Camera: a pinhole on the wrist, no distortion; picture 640 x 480 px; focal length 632.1 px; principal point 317.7 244.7 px. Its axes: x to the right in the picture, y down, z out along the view. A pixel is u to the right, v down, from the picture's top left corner.
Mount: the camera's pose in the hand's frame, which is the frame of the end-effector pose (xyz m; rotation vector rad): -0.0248 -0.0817 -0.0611 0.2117 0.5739 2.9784
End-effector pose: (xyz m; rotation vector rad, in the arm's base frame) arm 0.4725 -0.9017 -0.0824 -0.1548 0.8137 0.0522
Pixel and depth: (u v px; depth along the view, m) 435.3 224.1 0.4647
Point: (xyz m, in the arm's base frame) 0.7021 -0.7330 0.1818
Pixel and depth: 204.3 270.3 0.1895
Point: 0.5814 -0.9087 -0.0311
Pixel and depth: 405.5 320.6 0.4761
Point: 0.7457 -0.7920 0.2013
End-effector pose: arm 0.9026 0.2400 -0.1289 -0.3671 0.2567 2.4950
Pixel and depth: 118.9 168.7 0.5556
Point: 0.5407 0.3463 0.1923
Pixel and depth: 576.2 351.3 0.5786
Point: 0.8924 0.2338 0.4381
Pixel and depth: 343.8 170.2 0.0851
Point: 0.9353 0.2691 -0.1154
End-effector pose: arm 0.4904 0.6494 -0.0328 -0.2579 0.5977 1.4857
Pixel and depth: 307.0 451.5 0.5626
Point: 0.6498 0.9640 0.3624
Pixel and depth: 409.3 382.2 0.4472
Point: 0.5774 0.8292 0.3080
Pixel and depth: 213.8 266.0 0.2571
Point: 0.5282 0.7862 0.0818
